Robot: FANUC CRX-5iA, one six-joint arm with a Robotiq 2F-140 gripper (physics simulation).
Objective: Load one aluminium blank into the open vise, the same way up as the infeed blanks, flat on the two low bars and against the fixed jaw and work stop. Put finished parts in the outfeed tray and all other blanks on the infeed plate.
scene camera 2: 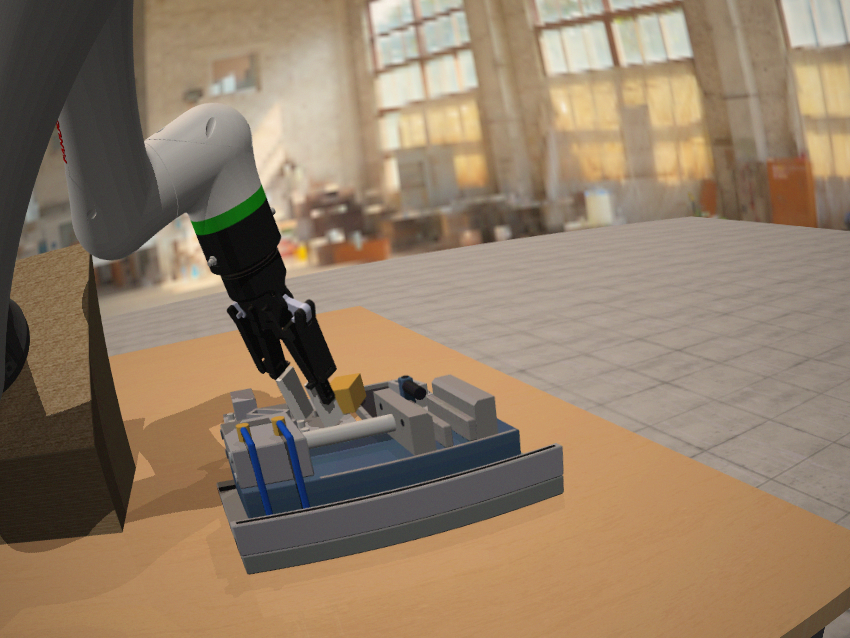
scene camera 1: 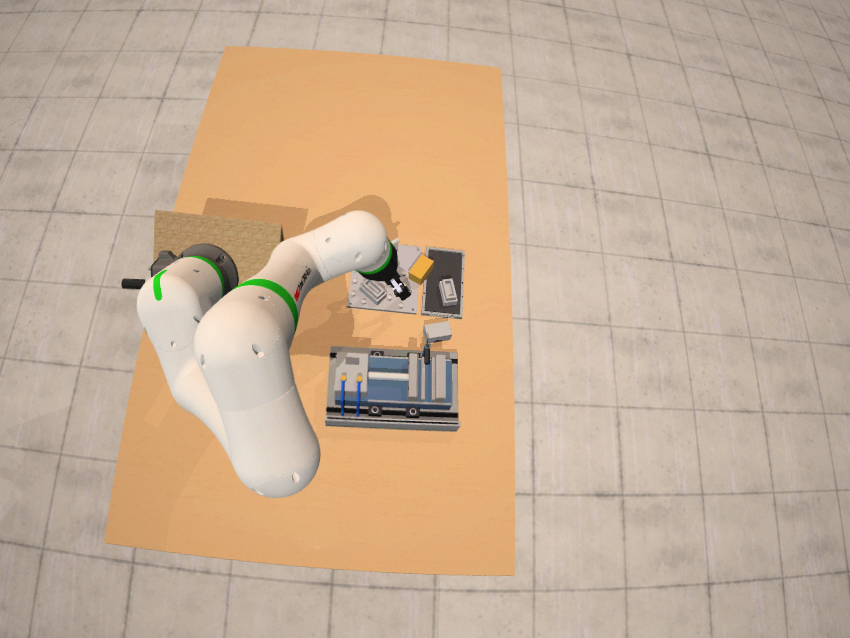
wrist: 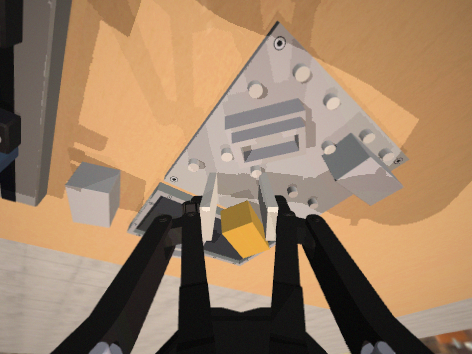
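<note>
My gripper (scene camera 1: 401, 291) (scene camera 2: 313, 410) (wrist: 238, 185) is part open over the infeed plate (scene camera 1: 409, 253) (wrist: 277, 65), with nothing between its pads. A pale, stepped blank with a pocket (scene camera 1: 372, 291) (wrist: 267, 132) lies on this plate beside the gripper. A yellow block (scene camera 1: 420, 269) (scene camera 2: 348, 392) (wrist: 244, 230) stands near the plate and tray edges, just beyond the fingers. A similar pocketed grey part (scene camera 1: 447, 291) lies in the dark outfeed tray (scene camera 1: 442, 263) (wrist: 159, 210); the left finger hides it in the wrist view. The vise (scene camera 1: 387, 396) (scene camera 2: 411, 468) has no blank between its jaws.
A grey block (scene camera 1: 437, 331) (wrist: 94, 197) is between the tray and the vise, near the black-tipped work stop (scene camera 1: 427, 354) (scene camera 2: 413, 389). A tall grey block (wrist: 362, 170) is at the infeed plate's far side. Blue hoses (scene camera 1: 342, 398) (scene camera 2: 257, 473) rise at the vise's end.
</note>
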